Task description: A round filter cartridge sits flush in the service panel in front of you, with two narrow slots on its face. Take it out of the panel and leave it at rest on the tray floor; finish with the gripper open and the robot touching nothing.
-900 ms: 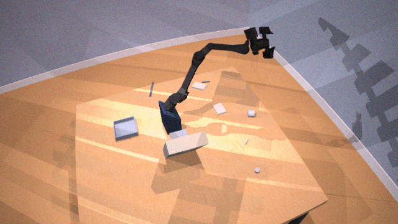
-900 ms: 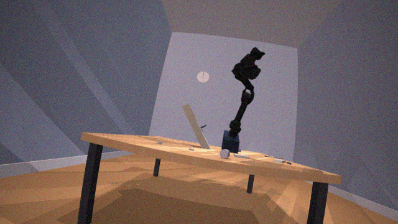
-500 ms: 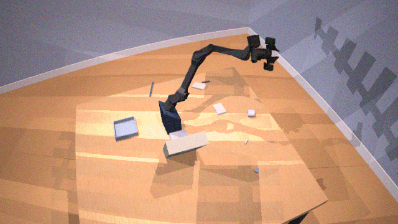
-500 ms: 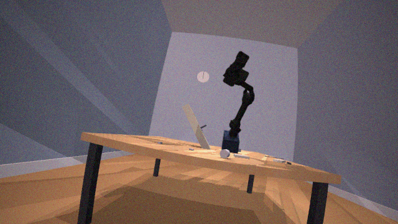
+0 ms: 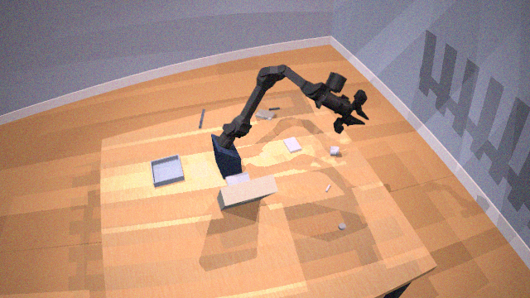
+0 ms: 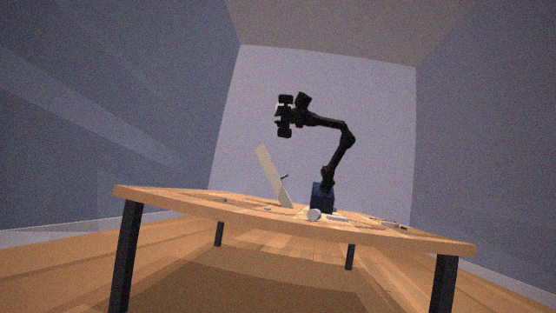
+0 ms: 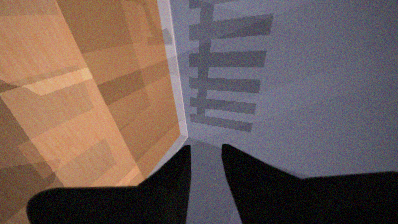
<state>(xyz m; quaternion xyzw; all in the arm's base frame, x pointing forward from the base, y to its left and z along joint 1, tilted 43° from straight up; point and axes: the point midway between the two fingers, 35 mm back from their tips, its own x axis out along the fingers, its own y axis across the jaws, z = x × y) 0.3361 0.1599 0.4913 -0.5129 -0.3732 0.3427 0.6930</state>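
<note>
The filter cartridge lies 52 cm to the right of my gripper tip and 12 cm below it. From my gripper tip the other things lie so: grey service panel: 4 cm behind, 51 cm to the right, 19 cm below; then small stick: 3 cm behind, 12 cm to the right, 36 cm below; then blue-rimmed tray: 45 cm behind, 75 cm to the right, 36 cm below.
</note>
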